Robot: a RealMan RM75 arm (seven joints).
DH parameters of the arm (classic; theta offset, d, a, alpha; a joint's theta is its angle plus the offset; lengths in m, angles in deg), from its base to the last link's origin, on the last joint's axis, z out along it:
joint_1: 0 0.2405 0 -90
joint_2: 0 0 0 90
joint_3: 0 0.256 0 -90
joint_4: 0 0 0 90
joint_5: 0 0.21 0 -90
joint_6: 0 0 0 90
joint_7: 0 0.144 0 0
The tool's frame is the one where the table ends.
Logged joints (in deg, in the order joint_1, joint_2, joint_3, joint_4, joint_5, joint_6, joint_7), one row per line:
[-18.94, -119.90, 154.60, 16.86, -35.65, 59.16, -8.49]
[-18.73, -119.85, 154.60, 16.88, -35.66, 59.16, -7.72]
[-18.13, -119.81, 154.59, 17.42, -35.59, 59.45, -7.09]
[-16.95, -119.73, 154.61, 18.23, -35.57, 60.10, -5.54]
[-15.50, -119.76, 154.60, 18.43, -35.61, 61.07, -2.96]
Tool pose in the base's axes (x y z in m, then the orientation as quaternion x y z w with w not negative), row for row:
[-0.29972, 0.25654, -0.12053, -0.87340, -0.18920, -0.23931, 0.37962]
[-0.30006, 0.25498, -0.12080, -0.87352, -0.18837, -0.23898, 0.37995]
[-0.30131, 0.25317, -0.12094, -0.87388, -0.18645, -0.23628, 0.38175]
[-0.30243, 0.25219, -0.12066, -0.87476, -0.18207, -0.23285, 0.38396]
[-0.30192, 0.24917, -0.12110, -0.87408, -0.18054, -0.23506, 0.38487]
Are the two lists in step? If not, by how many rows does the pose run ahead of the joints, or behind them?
The pose runs 2 rows behind the joints: the pose in row i belongs to the joints in row i - 2.
